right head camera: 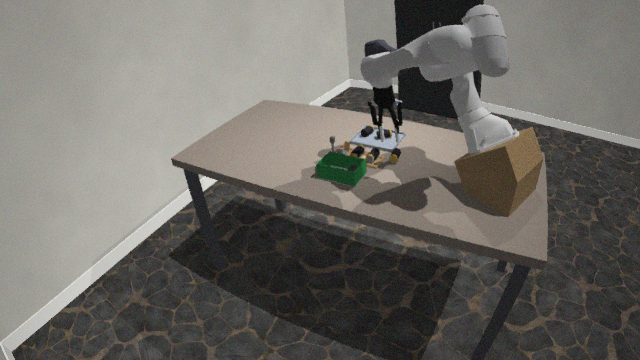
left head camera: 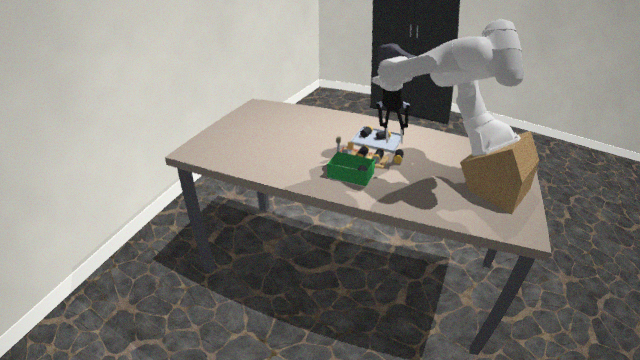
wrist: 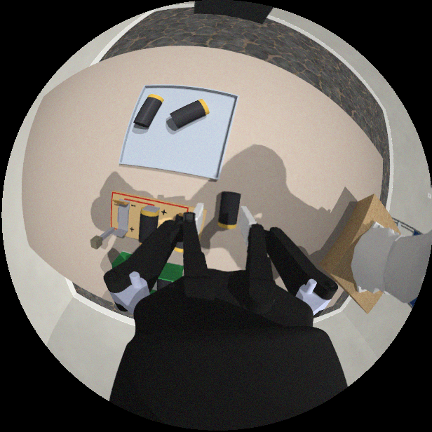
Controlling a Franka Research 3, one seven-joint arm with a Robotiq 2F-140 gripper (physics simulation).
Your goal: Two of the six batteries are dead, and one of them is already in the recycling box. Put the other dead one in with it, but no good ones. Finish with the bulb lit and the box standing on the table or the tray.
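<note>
My gripper (left head camera: 394, 136) (right head camera: 389, 136) (wrist: 221, 213) is open, its fingertips apart on either side of a black battery with a yellow end (left head camera: 398, 156) (right head camera: 395, 155) (wrist: 230, 207), right of the wooden circuit board (left head camera: 382, 163) (wrist: 136, 216). Clear gaps show beside this battery in the wrist view. One battery (left head camera: 363, 151) (wrist: 149, 226) sits on the board; another (left head camera: 379, 154) is partly hidden by a finger in the wrist view. Two batteries (wrist: 149, 111) (wrist: 188, 114) lie on the tray (wrist: 170, 150). The green box (left head camera: 345, 175) (right head camera: 337, 175) holds a dark battery (left head camera: 362, 168). I cannot make out the bulb.
A lever with a square knob (left head camera: 338, 140) (right head camera: 332, 140) (wrist: 96, 242) sticks out at the board's left end. The green box stands on the table in front of the board, the tray behind it. The robot's wooden base block (left head camera: 500, 175) (right head camera: 495, 180) stands at the right.
</note>
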